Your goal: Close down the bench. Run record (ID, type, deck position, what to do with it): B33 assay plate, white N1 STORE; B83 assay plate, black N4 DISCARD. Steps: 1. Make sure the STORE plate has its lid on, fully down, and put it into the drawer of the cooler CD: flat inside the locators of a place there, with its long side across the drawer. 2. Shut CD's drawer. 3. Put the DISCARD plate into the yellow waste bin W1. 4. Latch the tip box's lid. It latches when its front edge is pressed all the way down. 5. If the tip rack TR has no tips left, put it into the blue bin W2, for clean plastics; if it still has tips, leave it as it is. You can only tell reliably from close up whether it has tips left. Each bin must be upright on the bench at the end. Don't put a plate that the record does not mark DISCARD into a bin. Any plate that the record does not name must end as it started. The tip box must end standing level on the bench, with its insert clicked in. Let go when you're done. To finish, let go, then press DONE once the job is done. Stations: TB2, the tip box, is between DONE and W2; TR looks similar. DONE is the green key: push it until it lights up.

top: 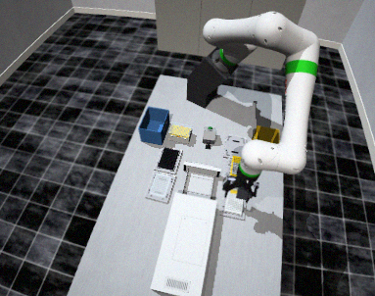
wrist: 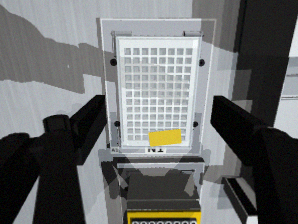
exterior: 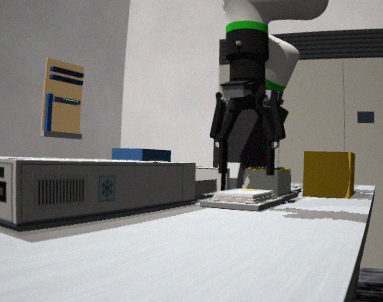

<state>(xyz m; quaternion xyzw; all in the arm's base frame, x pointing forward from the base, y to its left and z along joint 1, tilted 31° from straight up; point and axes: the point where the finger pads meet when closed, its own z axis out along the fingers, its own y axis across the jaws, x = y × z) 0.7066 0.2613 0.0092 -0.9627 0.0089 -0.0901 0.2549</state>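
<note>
The clear plate lid lies 60 mm below my hand. Round my hand: yellow-topped tip holder (180 mm behind, 20 mm to the right, 30 mm below); then cooler drawer (190 mm to the right, 50 mm below); then white plate (70 mm below).
</note>
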